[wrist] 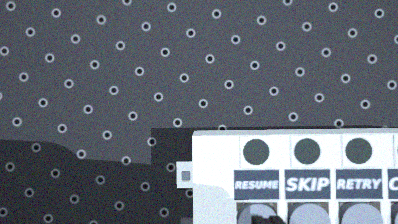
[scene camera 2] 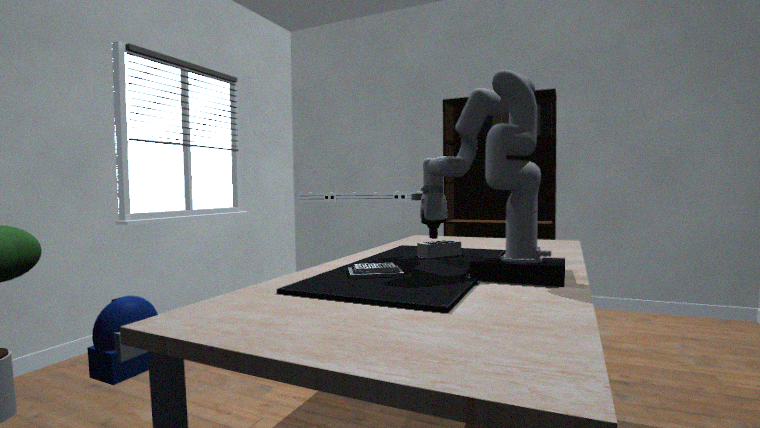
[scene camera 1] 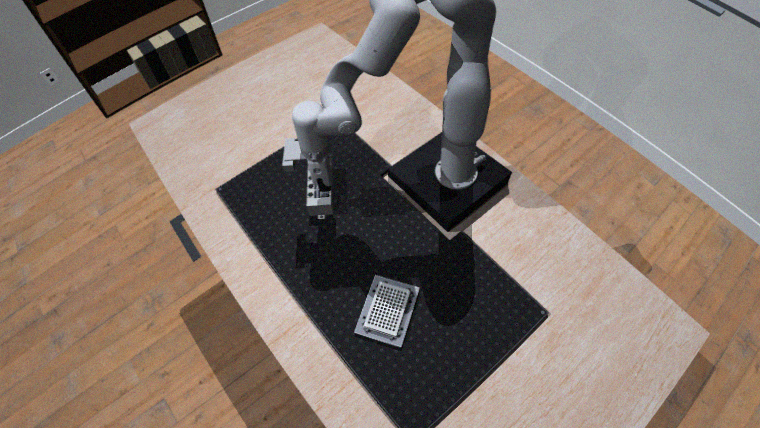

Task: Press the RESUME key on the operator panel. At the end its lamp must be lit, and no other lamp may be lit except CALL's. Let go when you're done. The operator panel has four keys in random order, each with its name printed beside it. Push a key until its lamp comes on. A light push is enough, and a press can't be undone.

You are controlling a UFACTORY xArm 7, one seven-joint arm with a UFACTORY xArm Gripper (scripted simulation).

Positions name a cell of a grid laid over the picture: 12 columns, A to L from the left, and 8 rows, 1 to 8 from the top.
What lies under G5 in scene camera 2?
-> My gripper.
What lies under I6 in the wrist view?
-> An operator panel.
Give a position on an operator panel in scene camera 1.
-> F4
